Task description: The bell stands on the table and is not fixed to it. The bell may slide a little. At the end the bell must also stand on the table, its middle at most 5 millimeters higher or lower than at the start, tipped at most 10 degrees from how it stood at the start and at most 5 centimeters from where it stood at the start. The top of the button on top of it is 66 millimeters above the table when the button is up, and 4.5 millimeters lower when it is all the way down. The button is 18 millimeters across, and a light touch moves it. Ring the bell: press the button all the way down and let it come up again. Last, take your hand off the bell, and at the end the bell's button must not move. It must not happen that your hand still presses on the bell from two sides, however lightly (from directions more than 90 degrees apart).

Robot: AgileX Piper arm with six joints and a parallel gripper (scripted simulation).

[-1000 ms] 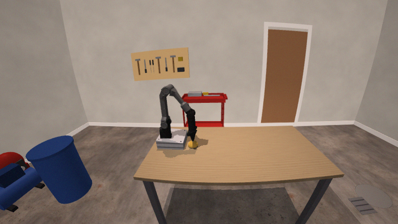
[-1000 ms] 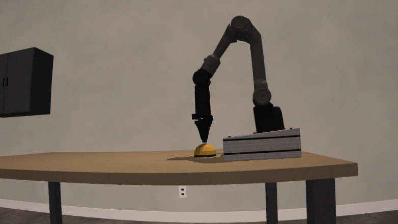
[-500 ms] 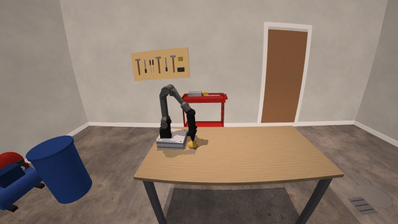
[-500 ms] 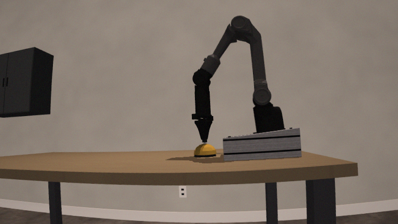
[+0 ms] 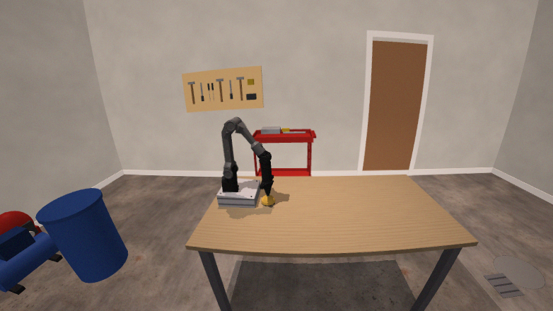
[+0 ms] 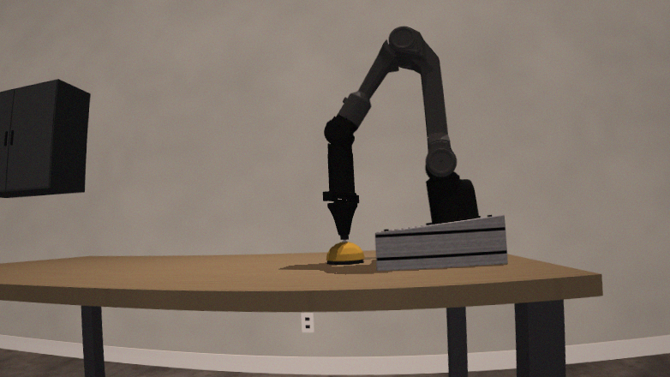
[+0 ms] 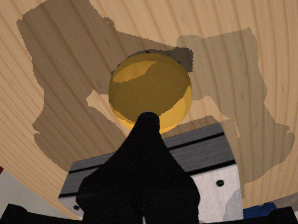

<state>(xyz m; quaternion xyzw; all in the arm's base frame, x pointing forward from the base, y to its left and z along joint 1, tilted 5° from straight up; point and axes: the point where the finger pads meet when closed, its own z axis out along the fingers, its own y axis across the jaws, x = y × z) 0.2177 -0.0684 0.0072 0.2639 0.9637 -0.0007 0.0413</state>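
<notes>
Right now my hand is 20 mm above the dark button. Also, from my hand: yellow dome bell 30 mm below.
</notes>
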